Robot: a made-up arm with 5 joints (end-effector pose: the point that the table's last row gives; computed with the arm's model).
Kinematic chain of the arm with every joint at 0, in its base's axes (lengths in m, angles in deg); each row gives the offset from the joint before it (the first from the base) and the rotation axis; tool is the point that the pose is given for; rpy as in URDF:
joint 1: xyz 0 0.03 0.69 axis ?
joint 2: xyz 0.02 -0.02 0 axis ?
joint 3: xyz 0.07 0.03 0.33 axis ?
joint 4: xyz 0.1 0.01 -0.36 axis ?
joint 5: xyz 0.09 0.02 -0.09 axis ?
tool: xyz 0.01 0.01 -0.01 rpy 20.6 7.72 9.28
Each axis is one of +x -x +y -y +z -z.
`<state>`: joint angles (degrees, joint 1 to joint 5).
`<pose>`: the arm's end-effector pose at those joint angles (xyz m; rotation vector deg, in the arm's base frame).
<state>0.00 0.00 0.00 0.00 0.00</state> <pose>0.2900 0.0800 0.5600 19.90 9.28 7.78</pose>
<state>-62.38 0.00 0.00 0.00 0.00</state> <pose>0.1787 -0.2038 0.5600 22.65 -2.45 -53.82</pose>
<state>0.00 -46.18 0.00 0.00 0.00</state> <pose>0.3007 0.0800 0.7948 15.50 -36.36 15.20</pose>
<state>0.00 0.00 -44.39 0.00 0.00</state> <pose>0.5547 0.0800 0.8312 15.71 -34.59 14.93</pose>
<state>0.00 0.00 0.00 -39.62 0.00</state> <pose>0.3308 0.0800 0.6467 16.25 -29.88 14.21</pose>
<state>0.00 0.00 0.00 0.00 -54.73</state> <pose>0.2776 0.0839 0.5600 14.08 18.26 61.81</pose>
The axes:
joint 1: +z
joint 2: +y
joint 3: +y
joint 4: +y
joint 5: -z

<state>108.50 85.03 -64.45 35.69 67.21</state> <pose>-0.1268 0.2997 0.1354 -41.15 20.28 38.29</pose>
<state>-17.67 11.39 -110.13 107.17 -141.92</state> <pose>0.5403 -0.1019 1.0432 11.86 28.83 131.22</pose>
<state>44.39 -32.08 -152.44 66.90 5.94</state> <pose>-0.1644 -0.0625 1.4936 52.68 -100.40 51.00</pose>
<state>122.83 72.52 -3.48 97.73 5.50</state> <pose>-0.0055 -0.0518 0.5744 -137.30 82.31 -7.51</pose>
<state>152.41 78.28 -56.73 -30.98 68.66</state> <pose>-0.4024 0.2015 0.2351 19.63 25.54 90.89</pose>
